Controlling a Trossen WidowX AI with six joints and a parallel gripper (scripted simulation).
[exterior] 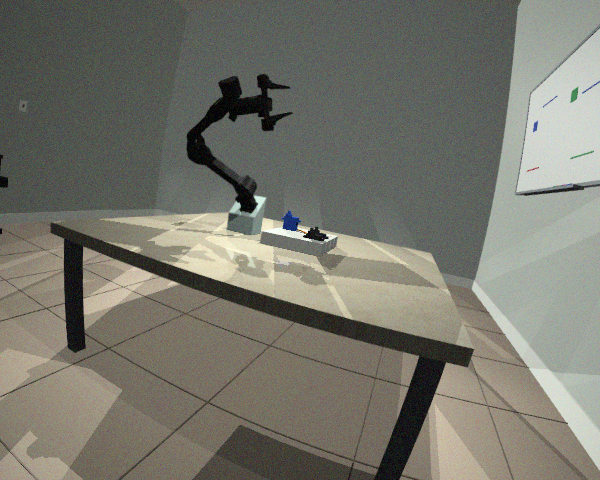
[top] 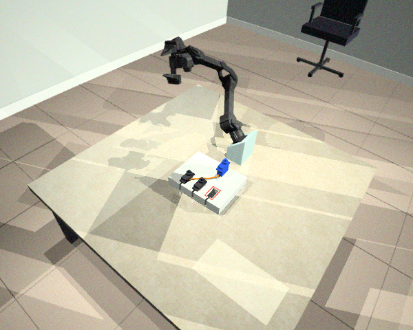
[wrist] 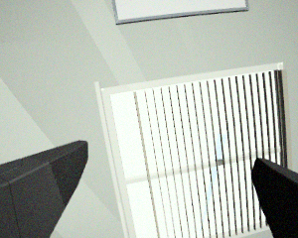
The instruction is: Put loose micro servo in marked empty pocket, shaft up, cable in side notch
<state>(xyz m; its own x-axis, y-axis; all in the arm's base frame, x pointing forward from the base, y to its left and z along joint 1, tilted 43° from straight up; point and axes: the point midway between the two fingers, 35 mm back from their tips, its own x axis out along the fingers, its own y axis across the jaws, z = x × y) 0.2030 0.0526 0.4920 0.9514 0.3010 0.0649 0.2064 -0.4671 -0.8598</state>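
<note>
Now: the white deck 2 cm behind my gripper tip, 29 cm to the left of it and 49 cm below it.
</note>
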